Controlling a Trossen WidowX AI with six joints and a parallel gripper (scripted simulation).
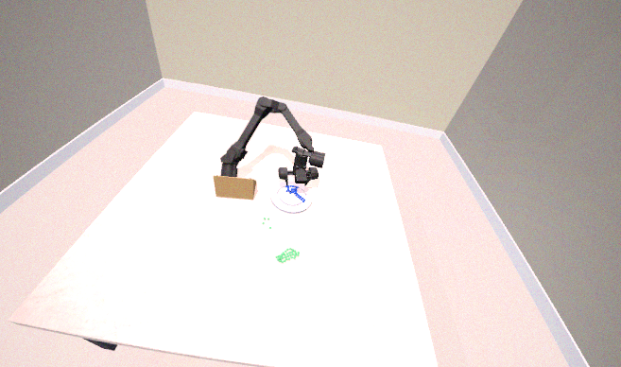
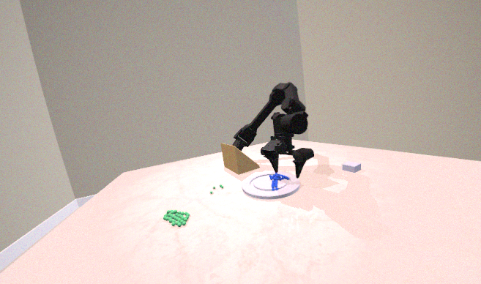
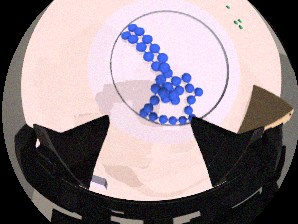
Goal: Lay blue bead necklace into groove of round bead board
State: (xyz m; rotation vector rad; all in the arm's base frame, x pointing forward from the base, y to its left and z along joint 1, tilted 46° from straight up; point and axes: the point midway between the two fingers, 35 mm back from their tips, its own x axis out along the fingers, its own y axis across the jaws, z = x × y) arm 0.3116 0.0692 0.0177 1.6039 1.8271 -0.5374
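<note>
The round white bead board lies 2 cm behind my gripper tip, 6 cm to the right of it and 1 cm below it. From my gripper tip the other things lie so: small grey block 9 cm ahead, 23 cm to the left, 1 cm below.
</note>
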